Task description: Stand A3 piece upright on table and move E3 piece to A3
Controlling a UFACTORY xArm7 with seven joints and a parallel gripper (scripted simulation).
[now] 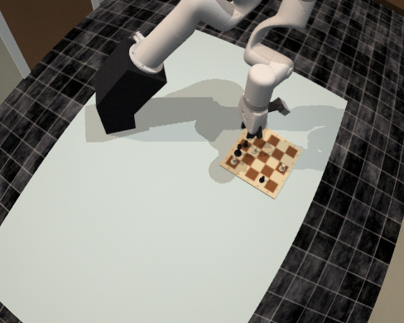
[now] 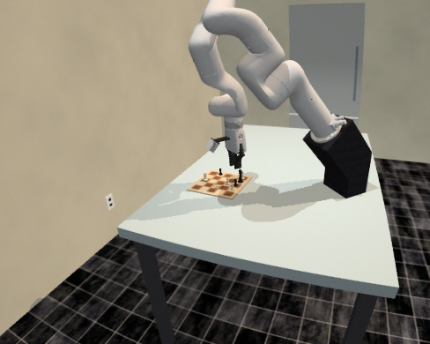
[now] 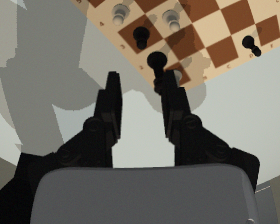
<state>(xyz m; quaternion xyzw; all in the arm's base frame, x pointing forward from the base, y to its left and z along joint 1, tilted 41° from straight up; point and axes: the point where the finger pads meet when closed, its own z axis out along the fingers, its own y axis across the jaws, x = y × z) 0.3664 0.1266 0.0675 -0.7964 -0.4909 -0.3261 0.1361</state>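
Right now the tall black piece is 80 mm below my hand, 40 mm to the right of it and 10 mm ahead of it. The rest, counted from my hand: white piece (150 mm ahead, 90 mm below, 40 mm to the left); then chessboard (110 mm below, 70 mm ahead, 20 mm to the left).
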